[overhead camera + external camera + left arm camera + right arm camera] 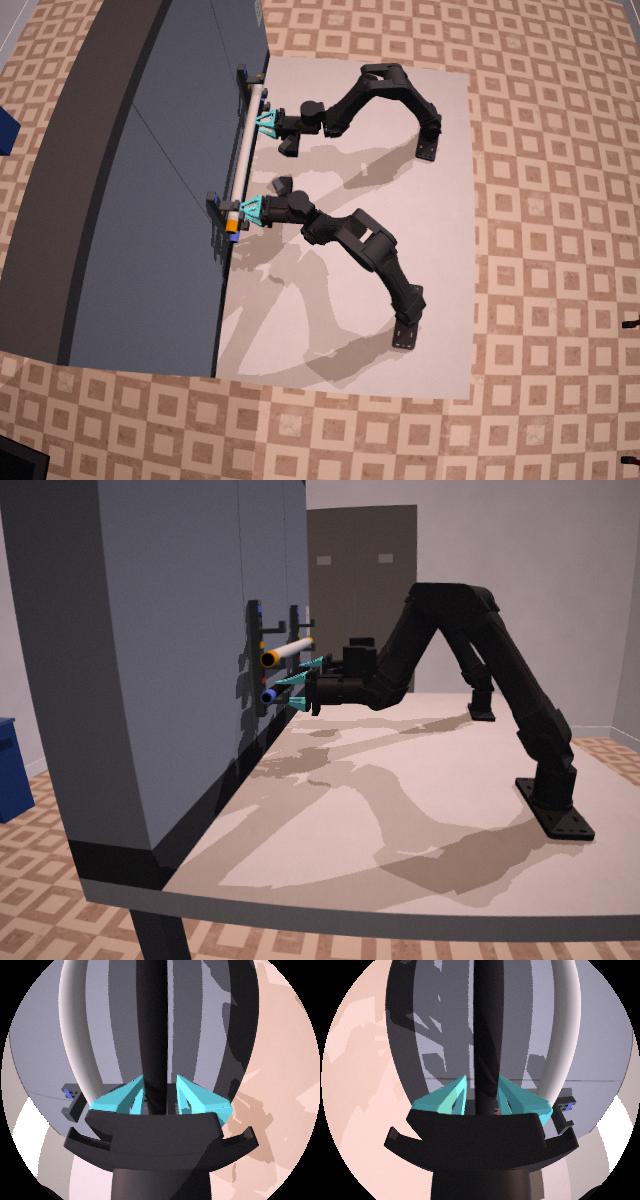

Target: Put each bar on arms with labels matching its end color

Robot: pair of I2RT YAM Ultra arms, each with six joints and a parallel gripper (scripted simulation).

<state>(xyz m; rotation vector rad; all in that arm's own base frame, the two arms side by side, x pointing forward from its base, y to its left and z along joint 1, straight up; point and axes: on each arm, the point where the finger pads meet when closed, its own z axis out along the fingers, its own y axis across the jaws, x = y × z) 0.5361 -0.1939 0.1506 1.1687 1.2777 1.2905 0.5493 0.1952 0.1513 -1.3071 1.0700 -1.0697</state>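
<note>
The dark metal bar lies 1 cm behind my right hand and 14 cm to the left of it. Also, from my right hand: pale metal bar 2 cm behind, 13 cm to the left, 8 cm above; then tall grey wall panel 9 cm ahead, 19 cm to the left, 27 cm above.
</note>
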